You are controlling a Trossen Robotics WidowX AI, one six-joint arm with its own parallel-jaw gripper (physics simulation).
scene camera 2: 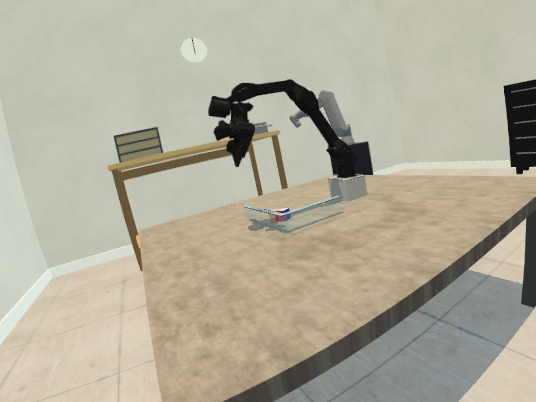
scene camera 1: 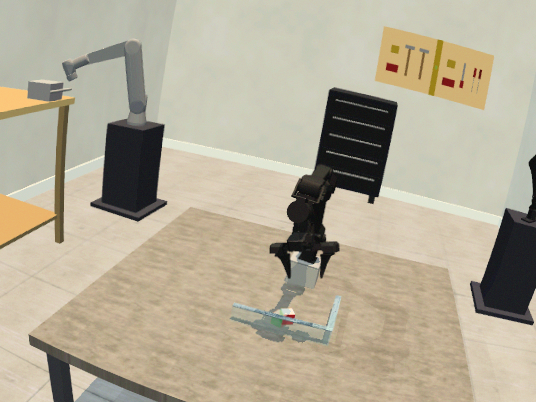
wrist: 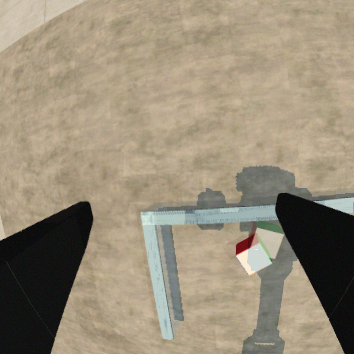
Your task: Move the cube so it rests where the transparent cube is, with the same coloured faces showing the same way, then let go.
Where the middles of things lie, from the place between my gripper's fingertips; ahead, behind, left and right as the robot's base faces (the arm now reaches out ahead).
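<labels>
Transparent cube (wrist: 269, 235): my hand 11 cm past it, 6 cm to the left of it, 22 cm above it. L-shaped glass frame (scene camera 1: 271, 322): from my hand, 17 cm behind, 5 cm to the right, 21 cm below.
</labels>
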